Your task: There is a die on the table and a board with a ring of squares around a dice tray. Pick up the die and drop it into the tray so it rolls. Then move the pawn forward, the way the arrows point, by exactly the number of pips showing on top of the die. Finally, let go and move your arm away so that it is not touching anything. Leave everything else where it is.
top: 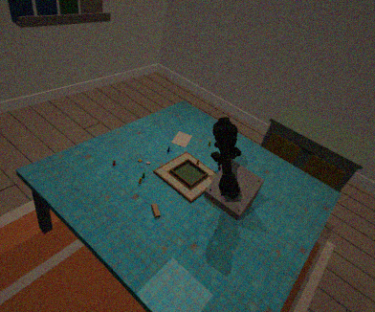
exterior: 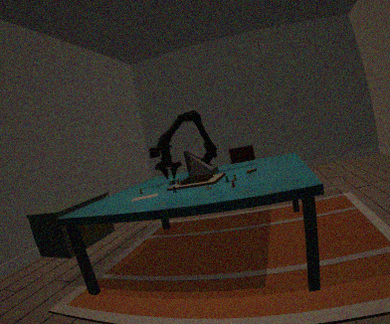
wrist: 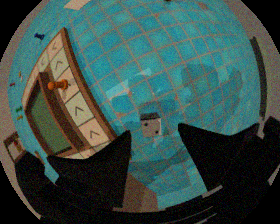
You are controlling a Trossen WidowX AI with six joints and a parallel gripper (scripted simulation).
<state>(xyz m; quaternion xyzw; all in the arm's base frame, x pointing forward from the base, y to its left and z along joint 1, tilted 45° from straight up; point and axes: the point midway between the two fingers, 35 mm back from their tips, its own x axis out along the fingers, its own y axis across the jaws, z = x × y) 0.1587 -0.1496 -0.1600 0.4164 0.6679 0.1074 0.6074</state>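
Right now the grey die is 30 mm below my gripper tip. Round my gripper tip: green dice tray (110 mm ahead, 190 mm to the left, 30 mm below); then white card (340 mm ahead, 60 mm to the right, 40 mm below); then orange pawn (120 mm ahead, 80 mm to the left, 10 mm below).
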